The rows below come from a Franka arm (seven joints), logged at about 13 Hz.
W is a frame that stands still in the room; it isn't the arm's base.
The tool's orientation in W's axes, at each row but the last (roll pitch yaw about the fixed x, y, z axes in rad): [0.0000 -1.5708 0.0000]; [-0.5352 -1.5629 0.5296]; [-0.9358 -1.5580 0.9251]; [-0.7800 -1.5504 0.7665]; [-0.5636 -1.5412 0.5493]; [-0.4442 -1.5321 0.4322]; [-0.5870 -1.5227 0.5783]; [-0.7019 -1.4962 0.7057]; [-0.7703 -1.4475 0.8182]
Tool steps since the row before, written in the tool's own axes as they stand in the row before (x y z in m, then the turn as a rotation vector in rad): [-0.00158 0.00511 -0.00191 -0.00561 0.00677 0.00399]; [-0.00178 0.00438 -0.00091 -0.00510 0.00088 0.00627]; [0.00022 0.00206 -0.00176 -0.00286 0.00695 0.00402]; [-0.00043 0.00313 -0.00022 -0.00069 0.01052 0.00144]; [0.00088 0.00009 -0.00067 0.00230 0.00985 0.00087]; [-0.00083 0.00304 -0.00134 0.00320 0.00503 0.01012]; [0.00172 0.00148 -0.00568 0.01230 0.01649 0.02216]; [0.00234 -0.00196 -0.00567 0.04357 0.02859 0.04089]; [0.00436 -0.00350 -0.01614 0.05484 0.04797 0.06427]
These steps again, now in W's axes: [0.00191 0.00511 -0.00158 -0.00399 0.00677 -0.00561]; [0.00092 0.00437 -0.00180 -0.00630 0.00089 -0.00506]; [0.00178 0.00204 0.00019 -0.00397 0.00696 -0.00290]; [0.00026 0.00312 -0.00048 -0.00131 0.01053 -0.00082]; [0.00069 0.00009 0.00086 -0.00067 0.00990 0.00217]; [0.00135 0.00301 -0.00093 -0.00994 0.00521 0.00347]; [0.00576 0.00147 0.00145 -0.02151 0.01701 0.01273]; [0.00580 -0.00183 0.00211 -0.03850 0.03056 0.04440]; [0.01661 -0.00238 0.00320 -0.06182 0.04983 0.05599]
